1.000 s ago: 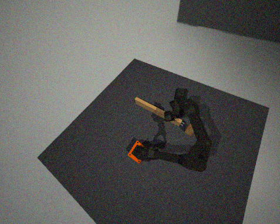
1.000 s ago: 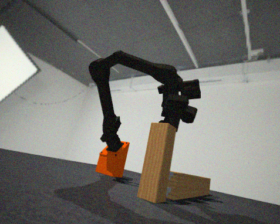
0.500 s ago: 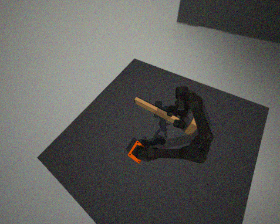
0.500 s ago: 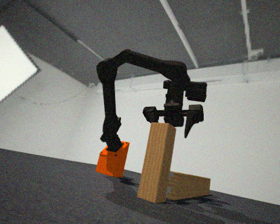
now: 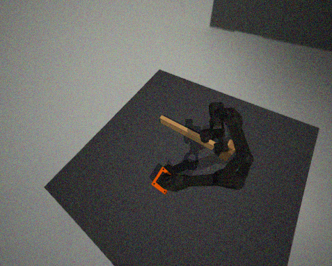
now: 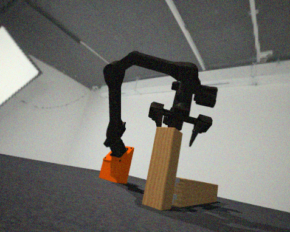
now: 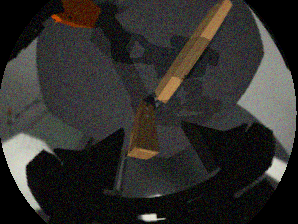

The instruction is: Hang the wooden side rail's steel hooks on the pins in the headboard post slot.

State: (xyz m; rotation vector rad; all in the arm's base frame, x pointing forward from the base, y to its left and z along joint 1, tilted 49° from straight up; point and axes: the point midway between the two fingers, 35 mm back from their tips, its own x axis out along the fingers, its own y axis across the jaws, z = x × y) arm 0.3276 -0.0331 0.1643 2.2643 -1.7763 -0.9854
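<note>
Right now my gripper tip is 80 mm above the headboard post, 60 mm to the left of it and 10 mm short of it.
</note>
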